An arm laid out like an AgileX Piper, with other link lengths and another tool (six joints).
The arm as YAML. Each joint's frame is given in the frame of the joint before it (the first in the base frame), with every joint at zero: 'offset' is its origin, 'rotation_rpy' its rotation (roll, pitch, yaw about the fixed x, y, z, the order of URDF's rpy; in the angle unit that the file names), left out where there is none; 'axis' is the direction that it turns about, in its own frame. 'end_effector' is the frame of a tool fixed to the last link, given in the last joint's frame.
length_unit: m
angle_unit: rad
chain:
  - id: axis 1
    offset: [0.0, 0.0, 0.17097]
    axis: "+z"
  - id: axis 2
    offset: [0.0, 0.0, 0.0]
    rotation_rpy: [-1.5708, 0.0, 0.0]
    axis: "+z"
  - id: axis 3
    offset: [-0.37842, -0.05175, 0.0]
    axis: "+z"
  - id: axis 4
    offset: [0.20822, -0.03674, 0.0]
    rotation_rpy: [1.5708, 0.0, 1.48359]
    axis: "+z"
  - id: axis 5
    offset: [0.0, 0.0, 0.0]
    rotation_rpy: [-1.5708, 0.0, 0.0]
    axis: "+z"
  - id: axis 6
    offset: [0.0, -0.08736, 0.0]
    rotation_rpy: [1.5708, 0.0, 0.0]
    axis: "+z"
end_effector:
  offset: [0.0, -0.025, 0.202]
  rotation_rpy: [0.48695, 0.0, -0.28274]
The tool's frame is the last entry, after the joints.
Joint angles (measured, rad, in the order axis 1, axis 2, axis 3, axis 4, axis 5, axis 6), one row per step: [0.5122, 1.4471, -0.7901, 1.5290, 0.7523, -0.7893]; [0.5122, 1.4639, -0.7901, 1.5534, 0.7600, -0.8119]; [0.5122, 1.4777, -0.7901, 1.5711, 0.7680, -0.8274]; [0.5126, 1.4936, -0.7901, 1.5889, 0.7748, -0.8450]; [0.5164, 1.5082, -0.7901, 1.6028, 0.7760, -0.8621]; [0.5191, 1.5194, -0.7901, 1.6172, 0.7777, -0.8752]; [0.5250, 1.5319, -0.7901, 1.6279, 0.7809, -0.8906]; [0.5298, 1.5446, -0.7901, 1.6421, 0.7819, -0.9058]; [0.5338, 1.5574, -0.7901, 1.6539, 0.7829, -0.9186]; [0.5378, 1.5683, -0.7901, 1.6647, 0.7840, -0.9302]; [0.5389, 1.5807, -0.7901, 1.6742, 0.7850, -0.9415]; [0.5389, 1.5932, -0.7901, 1.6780, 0.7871, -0.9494]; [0.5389, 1.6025, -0.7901, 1.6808, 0.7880, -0.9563]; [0.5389, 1.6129, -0.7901, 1.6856, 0.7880, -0.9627]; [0.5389, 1.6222, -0.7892, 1.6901, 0.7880, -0.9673]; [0.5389, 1.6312, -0.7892, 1.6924, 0.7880, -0.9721]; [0.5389, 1.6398, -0.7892, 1.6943, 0.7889, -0.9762]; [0.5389, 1.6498, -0.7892, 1.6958, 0.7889, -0.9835]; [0.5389, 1.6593, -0.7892, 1.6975, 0.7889, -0.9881]
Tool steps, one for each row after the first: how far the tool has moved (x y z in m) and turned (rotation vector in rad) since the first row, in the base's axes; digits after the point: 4 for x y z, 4 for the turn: [0.0026, 0.0037, -0.0015, 0.0089, 0.0068, 0.0025]; [0.0041, 0.0068, -0.0029, 0.0160, 0.0144, 0.0055]; [0.0062, 0.0099, -0.0052, 0.0213, 0.0215, 0.0084]; [0.0079, 0.0128, -0.0083, 0.0217, 0.0247, 0.0120]; [0.0095, 0.0153, -0.0101, 0.0250, 0.0288, 0.0127]; [0.0095, 0.0186, -0.0128, 0.0253, 0.0309, 0.0209]; [0.0107, 0.0215, -0.0153, 0.0268, 0.0341, 0.0238]; [0.0119, 0.0241, -0.0183, 0.0269, 0.0385, 0.0263]; [0.0128, 0.0265, -0.0208, 0.0275, 0.0419, 0.0289]; [0.0147, 0.0283, -0.0241, 0.0264, 0.0464, 0.0291]; [0.0161, 0.0295, -0.0282, 0.0226, 0.0520, 0.0312]; [0.0172, 0.0303, -0.0313, 0.0193, 0.0551, 0.0328]; [0.0189, 0.0311, -0.0348, 0.0163, 0.0602, 0.0321]; [0.0202, 0.0318, -0.0382, 0.0134, 0.0665, 0.0308]; [0.0213, 0.0324, -0.0415, 0.0097, 0.0709, 0.0311]; [0.0222, 0.0331, -0.0445, 0.0065, 0.0756, 0.0320]; [0.0234, 0.0336, -0.0484, 0.0014, 0.0782, 0.0339]; [0.0244, 0.0342, -0.0520, -0.0030, 0.0830, 0.0345]
